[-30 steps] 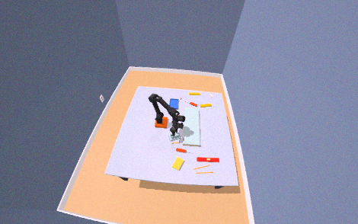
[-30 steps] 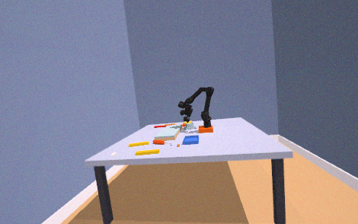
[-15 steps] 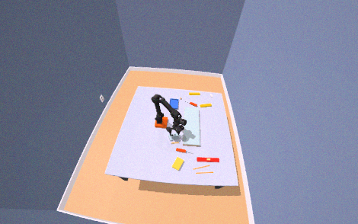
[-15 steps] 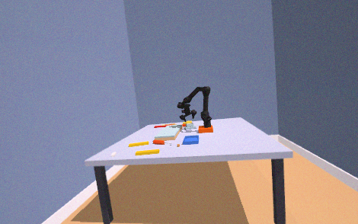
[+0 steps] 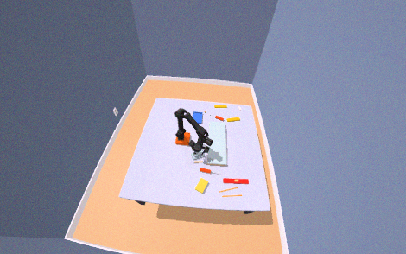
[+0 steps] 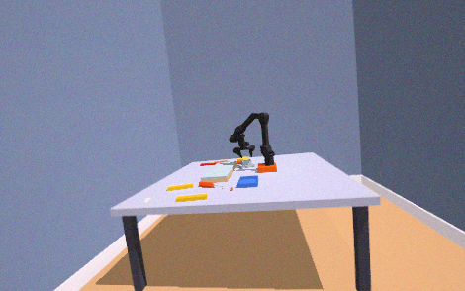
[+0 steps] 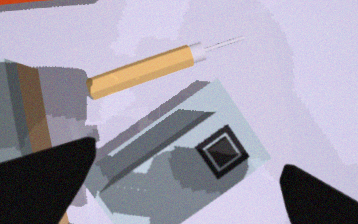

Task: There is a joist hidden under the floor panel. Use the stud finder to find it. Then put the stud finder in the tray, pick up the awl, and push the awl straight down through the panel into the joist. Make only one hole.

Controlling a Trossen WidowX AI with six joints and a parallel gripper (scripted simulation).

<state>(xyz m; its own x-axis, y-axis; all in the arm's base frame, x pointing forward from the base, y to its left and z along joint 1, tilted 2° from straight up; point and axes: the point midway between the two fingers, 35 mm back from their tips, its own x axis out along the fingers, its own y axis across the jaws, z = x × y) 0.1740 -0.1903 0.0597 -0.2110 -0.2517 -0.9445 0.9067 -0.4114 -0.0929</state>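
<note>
My gripper tip is now 3 cm above the stud finder, 1 cm to the right of it and 1 cm past it. The rest, counted from my gripper tip: awl (7 cm below, 6 cm to the right, 2 cm behind); red level (35 cm ahead, 26 cm to the right, 6 cm below); yellow block (29 cm to the right, 6 cm below, 4 cm ahead).
</note>
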